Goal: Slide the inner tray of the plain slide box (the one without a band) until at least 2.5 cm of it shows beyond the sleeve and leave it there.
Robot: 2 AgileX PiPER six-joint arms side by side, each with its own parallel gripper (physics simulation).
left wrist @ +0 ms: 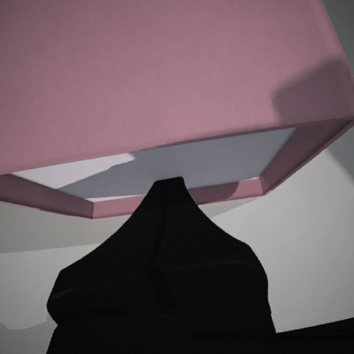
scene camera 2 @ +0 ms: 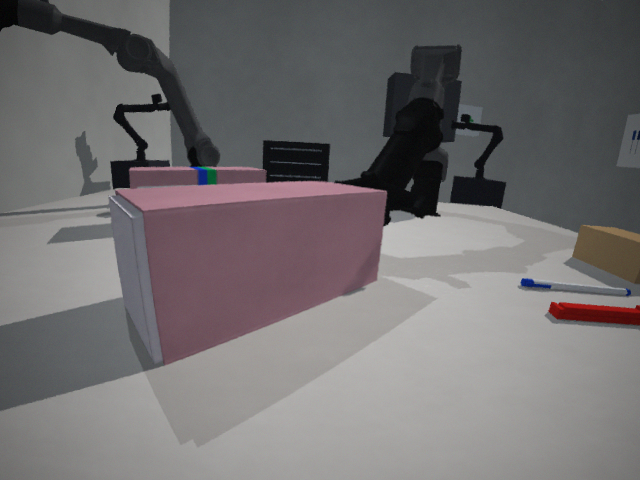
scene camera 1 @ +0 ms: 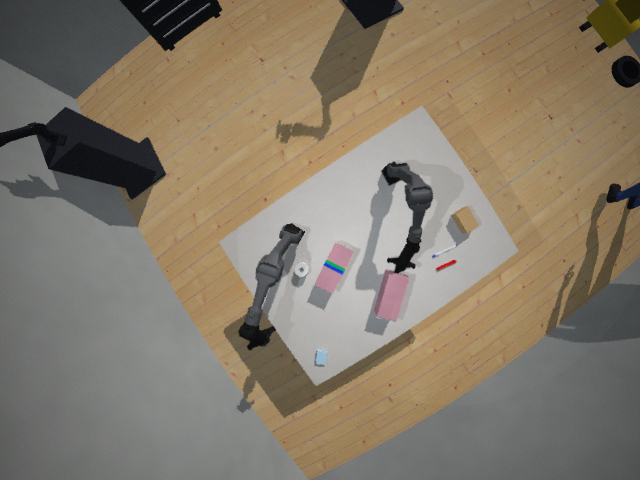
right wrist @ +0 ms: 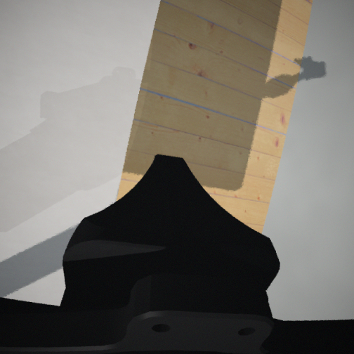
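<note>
The plain pink slide box (scene camera 1: 392, 295) (scene camera 2: 258, 258) (left wrist: 165, 75) lies on the table. At its near-left end in scene camera 2, a thin strip of the white inner tray (scene camera 2: 130, 268) shows beyond the sleeve. At the opposite end, in the left wrist view, the white tray end (left wrist: 225, 159) sits recessed inside the sleeve opening. My left gripper (scene camera 1: 398, 267) (left wrist: 172, 195) is shut and empty, its tips at that opening; whether they touch the tray is unclear. My right gripper (scene camera 1: 258, 342) (right wrist: 166, 173) is shut and empty, beyond the table's lower-left edge in scene camera 1.
A pink box with a blue and green band (scene camera 1: 340, 254) (scene camera 2: 165, 177) lies between the arms. A white roll (scene camera 1: 301, 269), a light blue box (scene camera 1: 321, 357), a tan block (scene camera 1: 464, 220) (scene camera 2: 610, 250), a blue-white pen (scene camera 1: 444, 251) (scene camera 2: 578, 287) and a red pen (scene camera 1: 446, 265) (scene camera 2: 594, 313) are on the table (scene camera 1: 330, 222).
</note>
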